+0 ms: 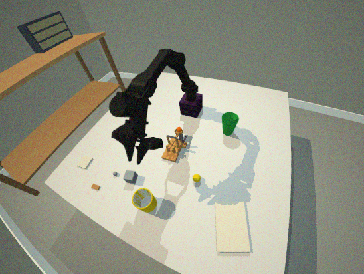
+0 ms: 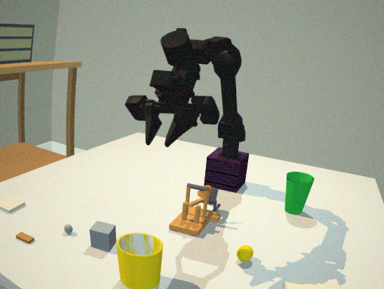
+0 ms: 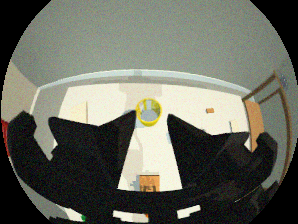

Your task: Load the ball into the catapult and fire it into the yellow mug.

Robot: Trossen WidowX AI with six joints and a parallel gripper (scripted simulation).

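Now: the orange ball 35 cm behind my gripper tip, 21 cm below it and 5 cm to the right of it. The rest, counted from my gripper tip: grey cube (25 cm below, 14 cm to the right, 1 cm ahead); yellow mug (25 cm below, 7 cm ahead, 2 cm to the left); yellow ball (26 cm below, 16 cm to the left, 15 cm behind).
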